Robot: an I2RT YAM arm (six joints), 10 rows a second.
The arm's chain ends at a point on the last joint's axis. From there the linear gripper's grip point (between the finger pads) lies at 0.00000 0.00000 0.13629 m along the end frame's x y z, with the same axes.
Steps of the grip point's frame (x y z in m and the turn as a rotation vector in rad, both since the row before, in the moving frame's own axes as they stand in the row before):
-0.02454, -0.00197, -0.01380, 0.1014, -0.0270, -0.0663
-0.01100, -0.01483, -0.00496, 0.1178, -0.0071, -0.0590
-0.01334, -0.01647, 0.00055, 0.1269, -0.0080, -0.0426
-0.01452, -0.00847, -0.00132, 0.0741, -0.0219, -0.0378
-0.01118, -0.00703, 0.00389, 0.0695, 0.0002, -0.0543
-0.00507, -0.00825, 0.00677, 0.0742, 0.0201, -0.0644
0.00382, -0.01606, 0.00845, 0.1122, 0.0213, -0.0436
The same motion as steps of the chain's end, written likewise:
-0.02041, 0.01169, -0.01305, 0.1014, -0.0270, -0.0663
-0.00956, 0.00115, -0.00401, 0.1178, -0.0071, -0.0590
-0.01189, 0.00075, 0.00165, 0.1269, -0.0080, -0.0426
-0.01135, 0.00156, -0.00091, 0.0741, -0.0219, -0.0378
-0.01095, 0.00243, 0.00422, 0.0695, 0.0002, -0.0543
-0.00748, 0.00193, 0.00717, 0.0742, 0.0201, -0.0644
0.00126, -0.00074, 0.00934, 0.1122, 0.0213, -0.0436

